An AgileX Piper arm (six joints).
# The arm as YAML. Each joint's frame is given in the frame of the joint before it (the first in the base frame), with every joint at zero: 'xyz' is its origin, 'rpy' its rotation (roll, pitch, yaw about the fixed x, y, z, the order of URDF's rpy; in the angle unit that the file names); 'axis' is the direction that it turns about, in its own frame. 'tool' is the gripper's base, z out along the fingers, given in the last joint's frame.
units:
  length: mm
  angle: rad
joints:
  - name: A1
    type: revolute
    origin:
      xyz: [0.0, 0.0, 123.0]
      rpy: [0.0, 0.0, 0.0]
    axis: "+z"
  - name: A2
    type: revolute
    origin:
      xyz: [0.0, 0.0, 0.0]
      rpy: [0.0, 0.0, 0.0]
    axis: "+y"
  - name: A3
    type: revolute
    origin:
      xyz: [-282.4, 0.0, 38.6]
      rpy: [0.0, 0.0, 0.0]
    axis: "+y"
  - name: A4
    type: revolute
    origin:
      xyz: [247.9, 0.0, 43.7]
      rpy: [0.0, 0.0, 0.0]
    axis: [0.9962, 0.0, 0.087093]
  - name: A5
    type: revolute
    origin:
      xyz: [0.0, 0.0, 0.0]
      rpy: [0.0, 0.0, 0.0]
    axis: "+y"
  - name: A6
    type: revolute
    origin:
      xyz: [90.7, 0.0, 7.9]
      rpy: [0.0, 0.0, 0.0]
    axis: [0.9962, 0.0, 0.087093]
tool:
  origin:
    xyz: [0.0, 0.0, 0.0]
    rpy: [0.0, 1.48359, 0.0]
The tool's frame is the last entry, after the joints.
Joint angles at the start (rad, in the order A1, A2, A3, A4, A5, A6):
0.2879 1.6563 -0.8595 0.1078 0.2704 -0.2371
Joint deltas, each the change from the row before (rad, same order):
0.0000 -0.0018 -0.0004 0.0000 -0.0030 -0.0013
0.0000 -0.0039 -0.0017 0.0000 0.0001 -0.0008
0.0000 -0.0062 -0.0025 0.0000 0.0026 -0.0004
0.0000 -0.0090 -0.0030 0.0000 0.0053 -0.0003
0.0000 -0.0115 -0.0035 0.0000 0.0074 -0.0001
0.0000 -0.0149 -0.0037 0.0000 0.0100 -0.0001
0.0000 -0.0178 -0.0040 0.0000 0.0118 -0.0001
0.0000 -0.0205 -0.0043 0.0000 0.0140 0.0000
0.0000 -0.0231 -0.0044 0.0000 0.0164 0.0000
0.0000 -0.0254 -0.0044 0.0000 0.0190 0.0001
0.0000 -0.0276 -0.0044 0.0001 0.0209 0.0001
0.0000 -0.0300 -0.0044 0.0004 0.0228 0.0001
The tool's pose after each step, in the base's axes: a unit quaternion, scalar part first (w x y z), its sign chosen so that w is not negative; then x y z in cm. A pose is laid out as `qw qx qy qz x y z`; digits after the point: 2 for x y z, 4 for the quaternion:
0.2924 -0.2044 0.9335 0.0361 30.43 9.28 17.96
0.2950 -0.2046 0.9326 0.0362 30.44 9.28 18.13
0.2979 -0.2047 0.9317 0.0365 30.44 9.29 18.38
0.3011 -0.2048 0.9306 0.0369 30.41 9.28 18.72
0.3047 -0.2049 0.9294 0.0374 30.35 9.27 19.14
0.3088 -0.2050 0.9280 0.0382 30.25 9.25 19.65
0.3135 -0.2052 0.9263 0.0390 30.11 9.22 20.26
0.3186 -0.2053 0.9245 0.0400 29.93 9.18 20.94
0.3238 -0.2056 0.9226 0.0410 29.70 9.13 21.70
0.3289 -0.2059 0.9207 0.0422 29.40 9.06 22.50
0.3341 -0.2062 0.9187 0.0435 29.05 8.98 23.35
0.3395 -0.2065 0.9166 0.0449 28.63 8.88 24.25

